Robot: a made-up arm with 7 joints.
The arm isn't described. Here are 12 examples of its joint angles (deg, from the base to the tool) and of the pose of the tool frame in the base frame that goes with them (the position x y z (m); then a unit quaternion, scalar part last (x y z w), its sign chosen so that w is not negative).
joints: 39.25 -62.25 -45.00 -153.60 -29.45 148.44 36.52
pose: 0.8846 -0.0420 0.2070 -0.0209 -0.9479 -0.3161 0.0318
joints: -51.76 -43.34 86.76 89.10 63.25 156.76 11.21
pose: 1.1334 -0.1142 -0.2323 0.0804 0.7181 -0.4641 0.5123
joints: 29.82 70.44 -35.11 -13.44 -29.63 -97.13 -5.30
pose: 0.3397 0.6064 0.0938 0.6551 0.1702 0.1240 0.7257
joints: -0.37 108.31 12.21 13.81 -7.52 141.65 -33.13
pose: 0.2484 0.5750 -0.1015 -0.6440 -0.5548 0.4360 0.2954
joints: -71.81 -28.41 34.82 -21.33 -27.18 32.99 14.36
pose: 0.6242 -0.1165 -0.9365 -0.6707 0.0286 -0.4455 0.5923
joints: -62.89 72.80 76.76 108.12 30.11 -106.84 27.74
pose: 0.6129 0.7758 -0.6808 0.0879 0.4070 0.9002 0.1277
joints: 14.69 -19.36 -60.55 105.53 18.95 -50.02 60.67
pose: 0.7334 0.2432 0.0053 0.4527 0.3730 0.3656 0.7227
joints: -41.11 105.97 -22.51 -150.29 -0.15 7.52 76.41
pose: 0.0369 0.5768 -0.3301 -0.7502 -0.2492 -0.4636 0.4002
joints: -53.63 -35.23 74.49 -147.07 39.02 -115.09 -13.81
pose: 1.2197 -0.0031 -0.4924 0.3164 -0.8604 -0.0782 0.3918
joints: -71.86 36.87 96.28 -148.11 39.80 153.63 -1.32
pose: 0.7507 0.6636 -0.7865 -0.7075 0.6505 0.0484 0.2720
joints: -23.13 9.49 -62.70 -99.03 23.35 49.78 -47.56
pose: 0.6304 0.5579 -0.4050 -0.2568 0.9280 -0.1280 0.2376
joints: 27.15 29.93 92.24 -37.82 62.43 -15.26 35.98
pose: 0.8363 0.6437 0.6664 0.1464 -0.7743 0.0563 0.6131
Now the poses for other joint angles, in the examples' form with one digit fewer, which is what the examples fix.
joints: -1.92 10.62 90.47 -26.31 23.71 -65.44 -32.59
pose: 1.162 0.546 0.153 0.220 -0.539 0.601 0.548
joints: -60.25 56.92 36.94 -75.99 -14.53 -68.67 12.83
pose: 0.417 0.841 -0.726 0.359 0.115 -0.571 0.729
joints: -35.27 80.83 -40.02 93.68 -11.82 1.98 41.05
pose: 0.353 0.370 -0.375 0.307 0.582 0.645 0.388
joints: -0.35 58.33 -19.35 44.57 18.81 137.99 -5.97
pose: 0.665 0.524 -0.181 -0.468 -0.694 0.482 0.258
